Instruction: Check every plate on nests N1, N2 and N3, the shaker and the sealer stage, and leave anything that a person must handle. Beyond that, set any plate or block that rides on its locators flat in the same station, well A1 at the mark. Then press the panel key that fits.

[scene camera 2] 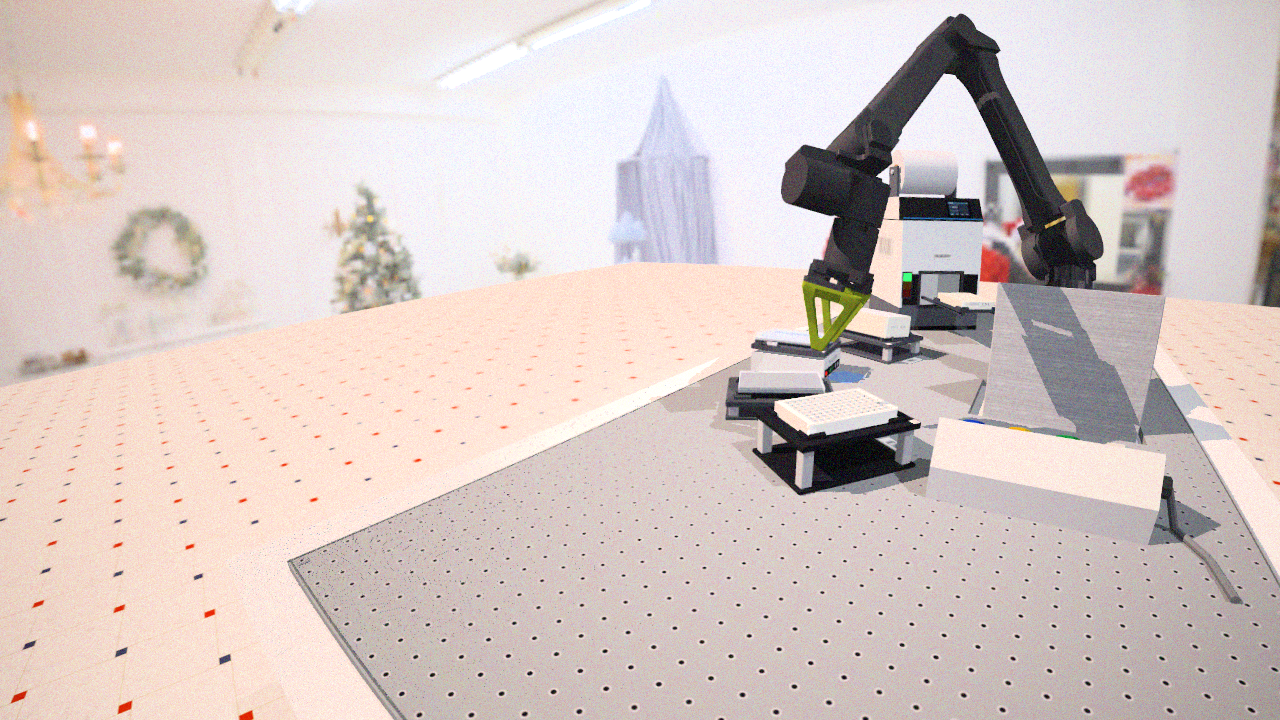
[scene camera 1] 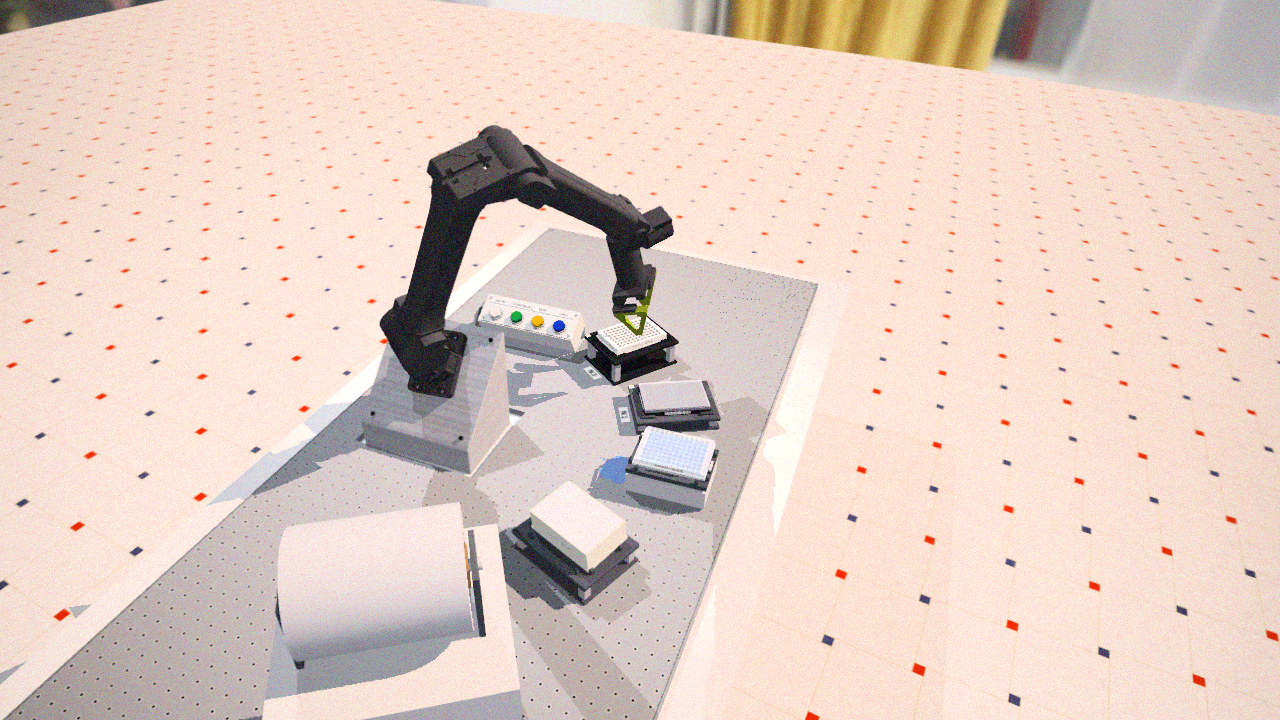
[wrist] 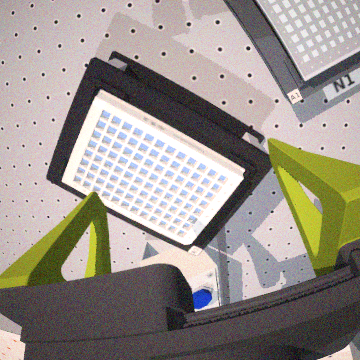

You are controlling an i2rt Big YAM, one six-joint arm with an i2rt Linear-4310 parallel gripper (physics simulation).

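Note:
My gripper (scene camera 1: 637, 327) (scene camera 2: 820, 345) (wrist: 181, 174) is open and empty, low above a white well plate (scene camera 1: 630, 335) (scene camera 2: 836, 411) (wrist: 155, 172) on a raised black nest (scene camera 1: 617, 357) (scene camera 2: 905, 424) (wrist: 75, 120). This nest's number is hidden. Beside it, nest N1 (scene camera 1: 637, 420) (scene camera 2: 732, 404) (wrist: 272, 52) holds a greyish plate (scene camera 1: 674, 395) (scene camera 2: 780, 382) (wrist: 312, 35) that looks tilted in the scene views. A bluish plate (scene camera 1: 675, 452) sits on the shaker (scene camera 1: 666, 488) (scene camera 2: 787, 360). A tall white block (scene camera 1: 577, 525) (scene camera 2: 884, 324) is on another nest (scene camera 1: 537, 548). The sealer stage holds a pale plate (scene camera 2: 964, 300).
The key panel (scene camera 1: 572, 338) (scene camera 2: 1047, 474) stands beside the near nest, with white, green, yellow and blue keys; its blue key (scene camera 1: 558, 325) (wrist: 202, 298) shows near the gripper body. The sealer (scene camera 1: 375, 582) (scene camera 2: 935, 241) stands at the bench's other end. A blue patch (scene camera 1: 613, 470) lies beside the shaker.

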